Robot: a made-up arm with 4 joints.
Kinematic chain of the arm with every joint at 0, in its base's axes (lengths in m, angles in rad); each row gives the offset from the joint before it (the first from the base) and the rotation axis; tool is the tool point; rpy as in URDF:
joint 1: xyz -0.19 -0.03 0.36 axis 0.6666 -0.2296 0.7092
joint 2: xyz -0.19 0 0.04 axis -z
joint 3: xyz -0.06 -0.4 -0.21 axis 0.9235 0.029 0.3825
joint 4: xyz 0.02 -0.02 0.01 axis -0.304 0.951 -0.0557
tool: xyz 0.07 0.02 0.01 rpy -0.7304 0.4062 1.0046
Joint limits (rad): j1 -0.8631..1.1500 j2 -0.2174..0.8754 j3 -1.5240..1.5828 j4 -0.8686..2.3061
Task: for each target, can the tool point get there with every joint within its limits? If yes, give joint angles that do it. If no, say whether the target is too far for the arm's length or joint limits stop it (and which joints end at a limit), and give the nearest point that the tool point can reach.
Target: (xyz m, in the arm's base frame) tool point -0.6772 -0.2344 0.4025
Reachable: yes | joints -0.5991 0.4850 1.2018 -0.2990
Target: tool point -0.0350 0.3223 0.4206
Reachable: no: joint limits stop it (at a limit: joint 1, joint 2) | nearest point -0.0075 -0.1180 0.0189 | short by 0.597 m
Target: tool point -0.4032 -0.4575 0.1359
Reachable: yes | joints 0.2113 0.2838 -0.9687 0.2517
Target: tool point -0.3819 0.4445 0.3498
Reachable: no: joint limits stop it (at a limit: joint 1, joint 2, joint 3) | nearest point -0.7153 0.0446 0.3146 | short by 0.522 m
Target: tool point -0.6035 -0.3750 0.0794
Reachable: yes | joints 0.1394 0.5983 0.1068 1.6790
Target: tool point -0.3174 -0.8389 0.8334
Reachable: no: too far | nearest point -0.4779 -0.4261 0.4073 | short by 0.615 m
